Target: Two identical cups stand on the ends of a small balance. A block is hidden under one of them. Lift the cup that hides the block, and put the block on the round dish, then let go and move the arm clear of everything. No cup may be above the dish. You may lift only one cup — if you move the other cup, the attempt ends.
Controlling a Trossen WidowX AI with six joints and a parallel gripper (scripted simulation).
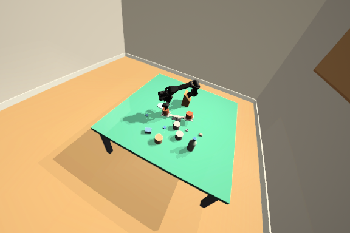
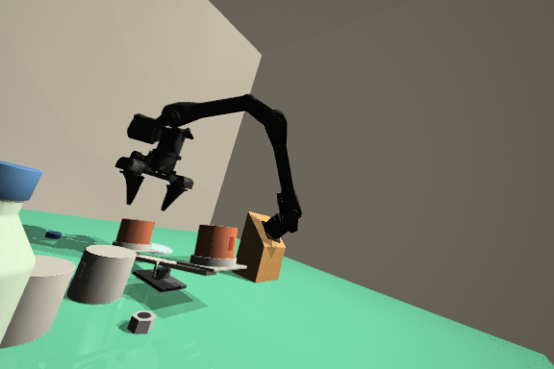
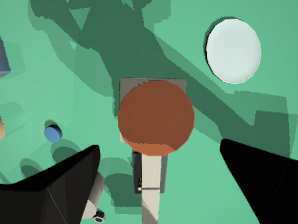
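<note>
Right now the pale green block is 80 mm below my gripper tip. Round my gripper tip: balance: 30 mm behind, 130 mm to the left, 80 mm below; then blue block: 290 mm ahead, 20 mm to the right, 100 mm below; then pale round dish: 100 mm behind, 120 mm to the right, 120 mm below.
</note>
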